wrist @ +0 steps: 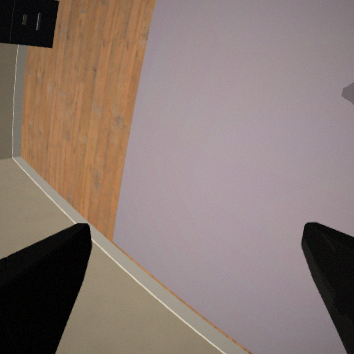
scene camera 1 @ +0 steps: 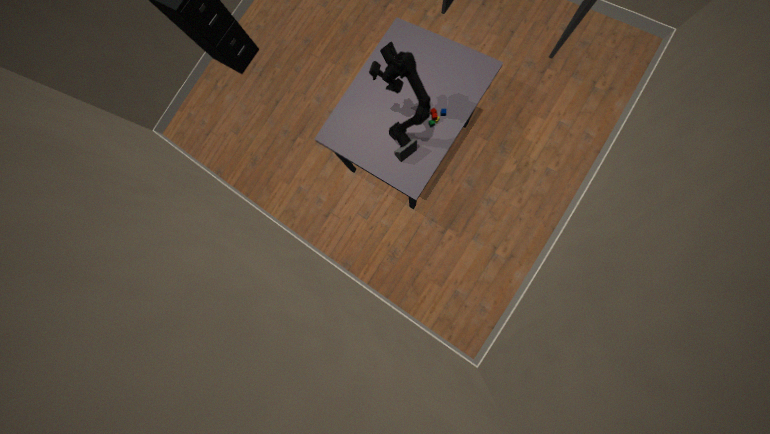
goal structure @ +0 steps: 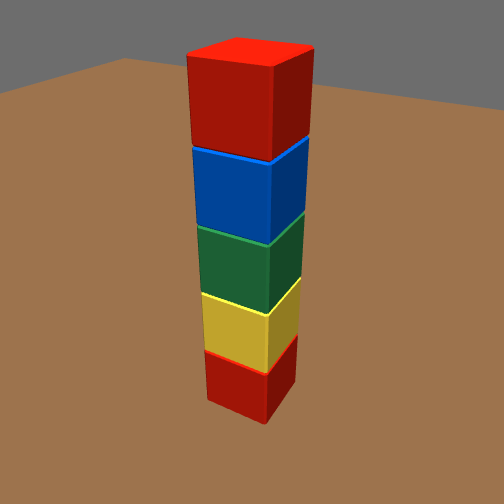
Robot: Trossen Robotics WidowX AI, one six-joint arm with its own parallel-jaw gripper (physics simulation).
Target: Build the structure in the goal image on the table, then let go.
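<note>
In the scene view, small red pieces are grouped on the table, right of the arm's elbow. A bit of yellow shows at their lower right, and a green piece is just below them. A blue block lies a little to the right, apart from the red. Whether any pieces are stacked is too small to tell. My gripper is open and empty, above the table's left part, far from the blocks. No block shows in the wrist view.
The arm's base stands at the lower part of the table, and its elbow is close beside the blocks. A black drawer cabinet stands beyond the table's left side. The table's left edge shows in the wrist view.
</note>
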